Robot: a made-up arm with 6 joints. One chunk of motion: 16 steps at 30 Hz.
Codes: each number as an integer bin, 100 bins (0 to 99) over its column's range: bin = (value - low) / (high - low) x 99, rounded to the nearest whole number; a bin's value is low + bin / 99 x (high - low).
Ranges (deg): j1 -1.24..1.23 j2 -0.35..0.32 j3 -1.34..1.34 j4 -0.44..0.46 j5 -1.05..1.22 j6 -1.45..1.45
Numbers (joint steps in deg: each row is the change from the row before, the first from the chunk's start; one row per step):
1: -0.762 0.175 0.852 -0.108 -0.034 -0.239
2: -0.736 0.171 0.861 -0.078 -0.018 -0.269
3: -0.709 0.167 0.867 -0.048 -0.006 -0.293
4: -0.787 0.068 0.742 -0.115 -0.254 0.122
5: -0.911 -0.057 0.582 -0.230 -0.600 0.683
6: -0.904 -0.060 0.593 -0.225 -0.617 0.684
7: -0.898 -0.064 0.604 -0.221 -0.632 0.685
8: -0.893 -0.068 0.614 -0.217 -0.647 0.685
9: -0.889 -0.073 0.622 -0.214 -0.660 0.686
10: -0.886 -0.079 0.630 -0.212 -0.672 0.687
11: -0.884 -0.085 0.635 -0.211 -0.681 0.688
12: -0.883 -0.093 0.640 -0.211 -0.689 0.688
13: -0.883 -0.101 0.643 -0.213 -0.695 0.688
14: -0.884 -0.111 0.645 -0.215 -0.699 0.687
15: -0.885 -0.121 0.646 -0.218 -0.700 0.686
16: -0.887 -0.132 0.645 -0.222 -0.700 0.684
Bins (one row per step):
1: 19 78 81 37 44 41
2: 20 77 81 40 45 40
3: 21 76 82 43 46 39
4: 18 62 77 36 35 54
5: 13 43 71 23 20 73
6: 13 43 71 24 19 73
7: 14 42 72 24 18 73
8: 14 42 72 25 18 73
9: 14 41 72 25 17 73
10: 14 40 73 25 16 73
11: 14 39 73 25 16 73
12: 14 38 73 25 16 73
13: 14 37 73 25 15 73
14: 14 35 73 25 15 73
15: 14 34 73 24 15 73
16: 14 32 73 24 15 73

